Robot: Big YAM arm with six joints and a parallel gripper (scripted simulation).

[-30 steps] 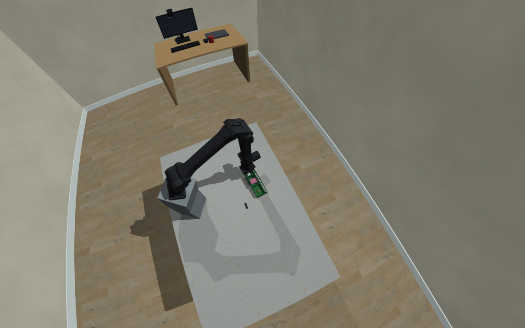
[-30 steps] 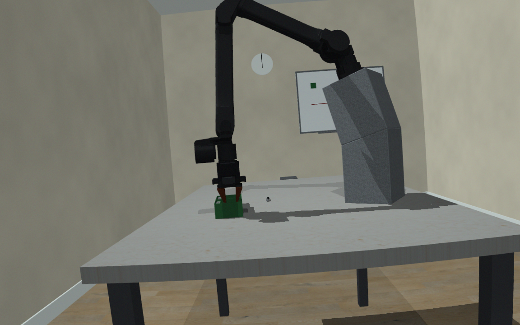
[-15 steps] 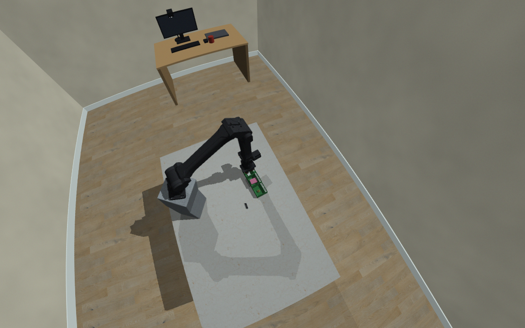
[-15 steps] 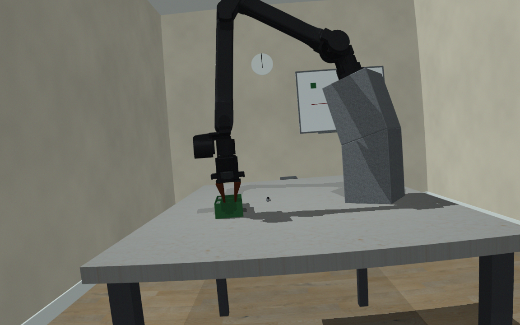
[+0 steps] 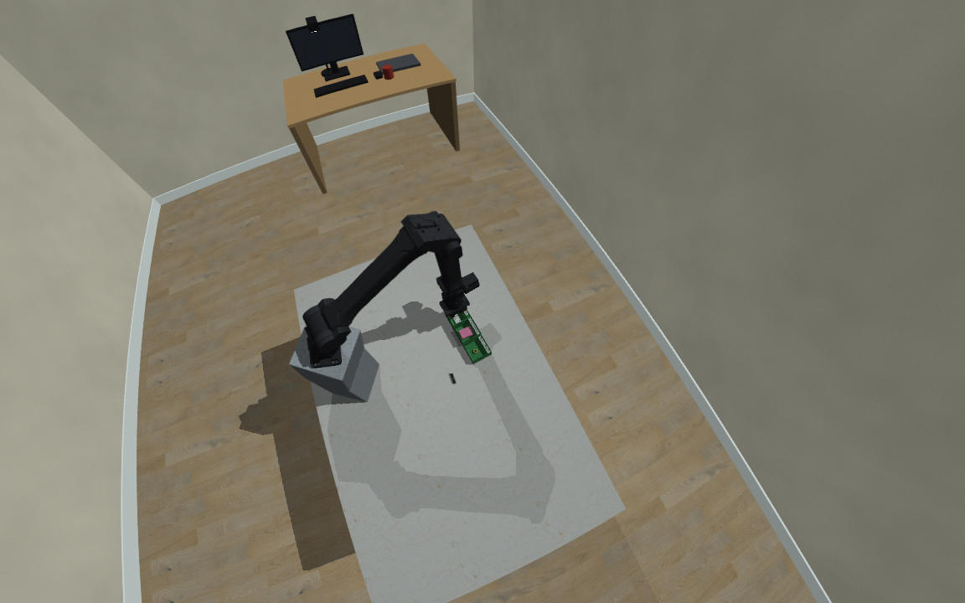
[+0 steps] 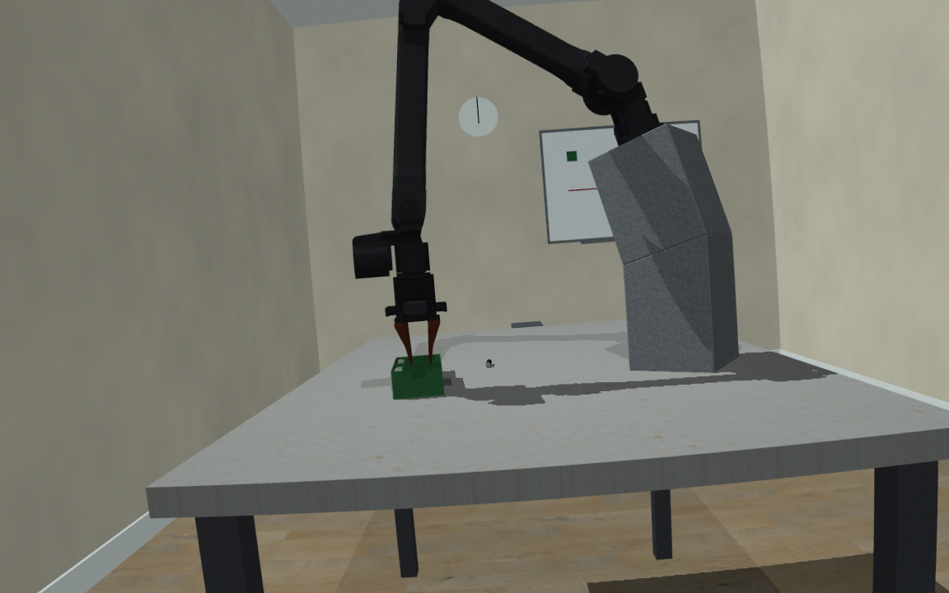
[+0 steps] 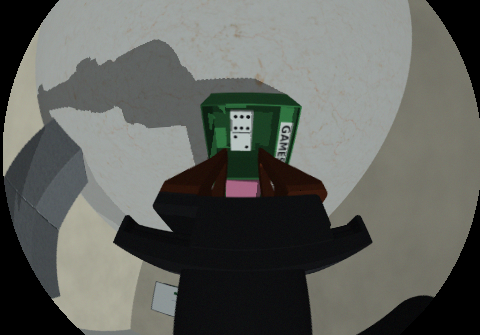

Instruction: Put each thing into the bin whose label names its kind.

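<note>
The white domino lies 5 cm below my hand. The rest, counted from my hand: grey-white piece (2 cm ahead, 8 cm to the right, 4 cm below); then pink eraser (2 cm ahead, 8 cm to the right, 3 cm below); then brass nut (4 cm ahead, 16 cm to the right, 5 cm below).
</note>
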